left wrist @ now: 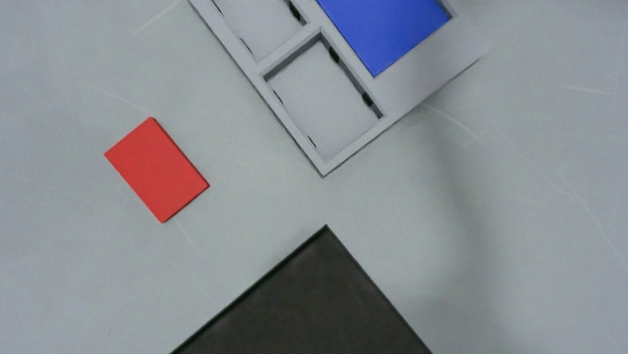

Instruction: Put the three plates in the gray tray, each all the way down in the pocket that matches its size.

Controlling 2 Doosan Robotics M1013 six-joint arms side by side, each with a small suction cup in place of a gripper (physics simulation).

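Frame: origin at the left arm's base, x ahead, y left, z up, level; metres.
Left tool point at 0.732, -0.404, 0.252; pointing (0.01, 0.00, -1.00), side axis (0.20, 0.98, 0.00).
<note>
Pixels of each thing's top centre, then the offset from my left tool point to it, as dx, dy, dz. "*": a spot on its surface instead. Level surfaces: height alone.
- black plate, a spot on its surface: (320, 300) * -0.042, +0.004, +0.013
- gray tray, a spot on its surface: (432, 70) * -0.147, +0.141, -0.229
- blue plate, a spot on its surface: (385, 30) * -0.195, +0.105, -0.233
- red plate, centre of its top: (155, 170) -0.104, -0.151, -0.242
- pale gray table, height of its surface: dz -0.252
The black plate (320, 300) looms large and close at the bottom of the left wrist view, raised above the table on my left suction cup; the cup itself does not show. Part of the gray tray (432, 70) shows at the top. The blue plate (385, 30) lies in its large pocket. The near small pocket (322, 100) is empty, and the visible part of the pocket beyond it (260, 25) is empty too. The red plate (156, 170) lies flat on the table, left of the tray and apart from it. My right suction cup does not show.
The pale gray table (65, 270) surrounds the tray and the red plate. Small black pads (367, 99) sit on the pocket walls. A soft shadow falls on the table to the right of the black plate. The far part of the tray is cut off by the top edge.
</note>
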